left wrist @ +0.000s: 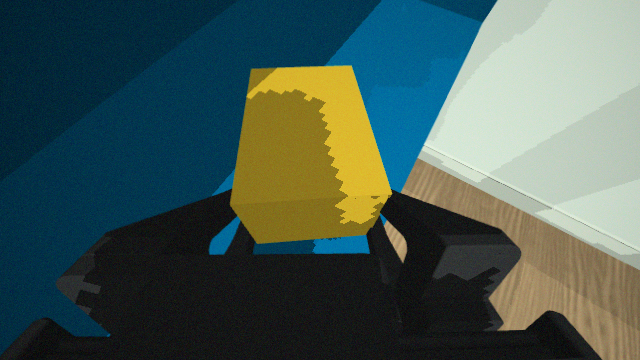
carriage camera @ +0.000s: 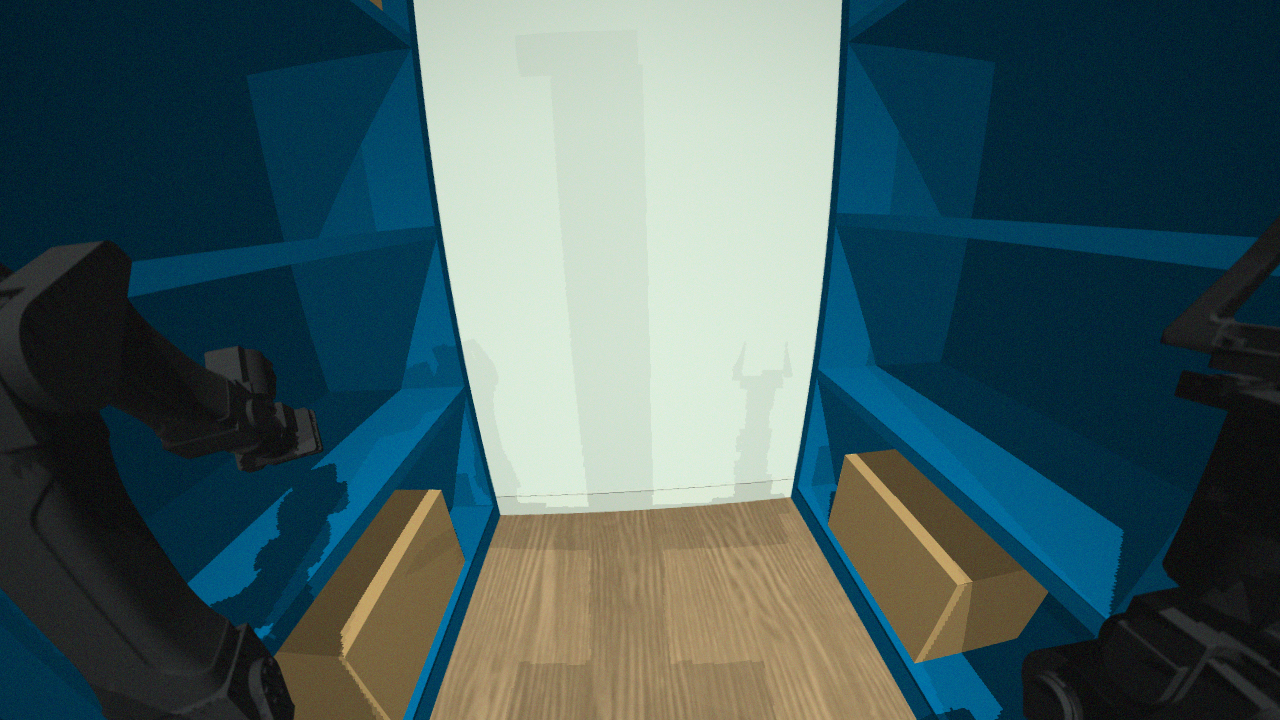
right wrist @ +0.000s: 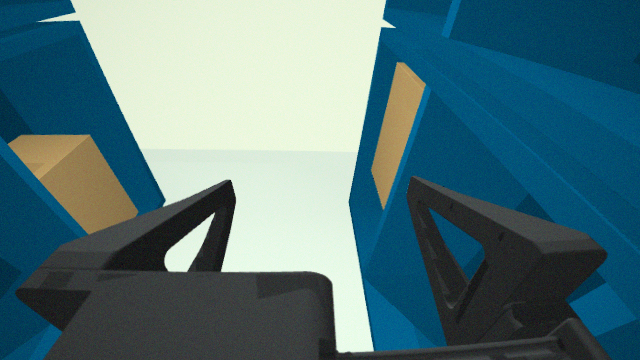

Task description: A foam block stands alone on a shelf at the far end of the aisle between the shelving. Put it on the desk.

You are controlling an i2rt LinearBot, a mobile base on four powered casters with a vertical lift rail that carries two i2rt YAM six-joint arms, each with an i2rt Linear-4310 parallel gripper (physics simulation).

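Frame: origin at the left arm's base, x ahead, y left, z up, level; millimetres.
Seen in the pictures: left gripper, fingertip midpoint: (left wrist: 311,186) (carriage camera: 296,444); right gripper, fingertip midpoint: (right wrist: 321,187).
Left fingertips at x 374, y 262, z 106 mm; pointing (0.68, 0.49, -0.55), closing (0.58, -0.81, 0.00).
A point is followed by its place in that frame.
A yellow foam block (left wrist: 300,145) {x 375, y 267, z 145 mm} sits between the fingers of my left gripper (left wrist: 311,186) {x 374, y 262, z 106 mm}, which is shut on it. The block is partly in shadow, with blue shelving and a strip of wood floor behind it. In the carriage view my left arm reaches in front of the left shelving; its fingers and the block cannot be made out there. My right gripper (right wrist: 321,187) {x 31, y -638, z 441 mm} is open and empty, its fingers wide apart and pointing along the aisle. Part of it shows at the right edge of the carriage view. The desk does not show in these views.
Blue shelving stands on the left (carriage camera: 371,250) {x 897, y 418, z 371 mm} and the right (carriage camera: 1056,234) {x 382, y -877, z 404 mm} of the aisle. A tan box (carriage camera: 402,573) {x 430, y 216, z -257 mm} is low on the left and another tan box (carriage camera: 899,564) {x 489, y -890, z -329 mm} low on the right. A pale wall (carriage camera: 716,223) {x 1008, y -513, z 387 mm} closes the end behind the wood floor (carriage camera: 626,617) {x 561, y -244, z -572 mm}.
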